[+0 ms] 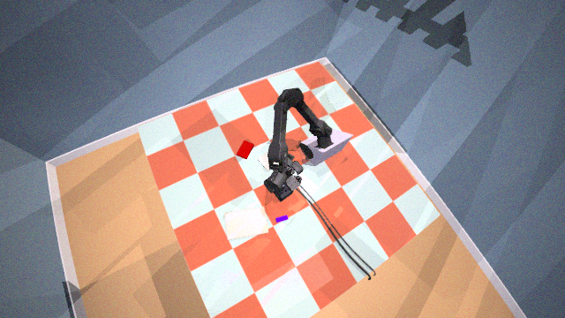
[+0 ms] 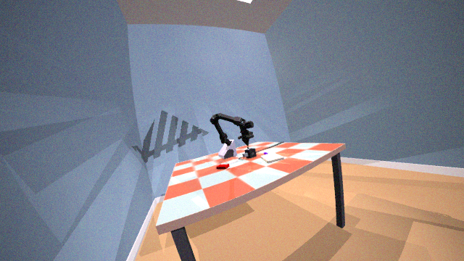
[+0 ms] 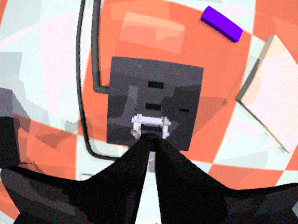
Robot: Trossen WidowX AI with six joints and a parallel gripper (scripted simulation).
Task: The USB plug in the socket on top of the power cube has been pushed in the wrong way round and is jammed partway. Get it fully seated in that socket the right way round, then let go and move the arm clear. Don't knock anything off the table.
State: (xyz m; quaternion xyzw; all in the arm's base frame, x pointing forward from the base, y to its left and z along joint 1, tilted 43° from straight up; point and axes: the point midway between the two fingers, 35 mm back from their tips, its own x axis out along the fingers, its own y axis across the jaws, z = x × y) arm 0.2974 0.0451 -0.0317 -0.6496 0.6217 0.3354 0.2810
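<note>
Now: the USB socket 40 mm below my gripper tip. From my gripper tip the other things lie so: purple piece (130 mm to the left, 110 mm below, 70 mm ahead); beige pad (230 mm ahead, 100 mm below, 60 mm to the left); USB plug (20 mm below).
</note>
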